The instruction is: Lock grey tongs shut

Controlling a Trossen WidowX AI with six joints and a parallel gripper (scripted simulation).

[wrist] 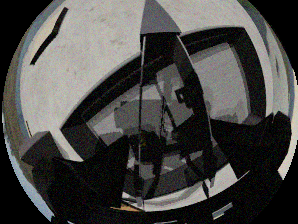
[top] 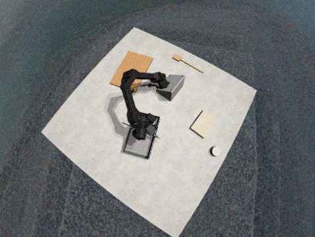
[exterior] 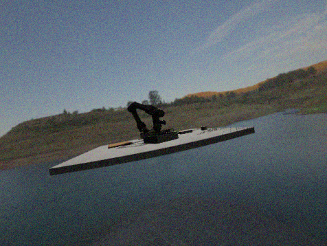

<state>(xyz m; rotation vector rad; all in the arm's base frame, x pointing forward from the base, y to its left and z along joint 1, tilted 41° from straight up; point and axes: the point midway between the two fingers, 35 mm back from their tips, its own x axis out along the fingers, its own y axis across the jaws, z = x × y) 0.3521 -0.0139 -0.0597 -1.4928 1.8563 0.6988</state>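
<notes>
Right now my gripper tip is 40 mm short of the roasting tin, 10 mm to the left of it and 10 mm above it. Also, from my gripper tip: pale square block: 350 mm to the left, 240 mm behind, 30 mm below; then wooden board: 400 mm behind, 360 mm to the right, 30 mm below.
</notes>
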